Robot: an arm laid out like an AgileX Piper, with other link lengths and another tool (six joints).
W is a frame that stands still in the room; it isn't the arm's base.
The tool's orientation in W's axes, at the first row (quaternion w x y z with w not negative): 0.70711, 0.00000, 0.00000, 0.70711
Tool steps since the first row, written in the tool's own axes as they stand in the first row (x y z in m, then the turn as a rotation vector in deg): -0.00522, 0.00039, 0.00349, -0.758, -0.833, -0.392; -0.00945, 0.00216, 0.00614, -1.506, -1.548, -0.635; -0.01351, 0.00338, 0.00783, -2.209, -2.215, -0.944; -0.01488, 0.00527, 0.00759, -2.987, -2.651, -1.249; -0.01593, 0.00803, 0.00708, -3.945, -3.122, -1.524; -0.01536, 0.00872, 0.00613, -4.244, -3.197, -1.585; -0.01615, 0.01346, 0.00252, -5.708, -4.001, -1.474; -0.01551, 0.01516, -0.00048, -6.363, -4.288, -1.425; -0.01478, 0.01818, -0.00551, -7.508, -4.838, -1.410; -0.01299, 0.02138, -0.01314, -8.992, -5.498, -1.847; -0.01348, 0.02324, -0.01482, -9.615, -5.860, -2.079; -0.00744, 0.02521, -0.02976, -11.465, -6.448, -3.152; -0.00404, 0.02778, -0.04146, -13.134, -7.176, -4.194
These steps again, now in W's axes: -0.00039, -0.00522, 0.00349, 0.833, -0.758, -0.392; -0.00216, -0.00945, 0.00614, 1.548, -1.506, -0.635; -0.00338, -0.01351, 0.00783, 2.215, -2.209, -0.944; -0.00527, -0.01488, 0.00759, 2.651, -2.987, -1.249; -0.00803, -0.01593, 0.00708, 3.122, -3.945, -1.524; -0.00872, -0.01536, 0.00613, 3.197, -4.244, -1.585; -0.01346, -0.01615, 0.00252, 4.001, -5.708, -1.474; -0.01516, -0.01551, -0.00048, 4.288, -6.363, -1.425; -0.01818, -0.01478, -0.00551, 4.838, -7.508, -1.410; -0.02138, -0.01299, -0.01314, 5.498, -8.992, -1.847; -0.02324, -0.01348, -0.01482, 5.860, -9.615, -2.079; -0.02521, -0.00744, -0.02976, 6.448, -11.465, -3.152; -0.02778, -0.00404, -0.04146, 7.176, -13.134, -4.194
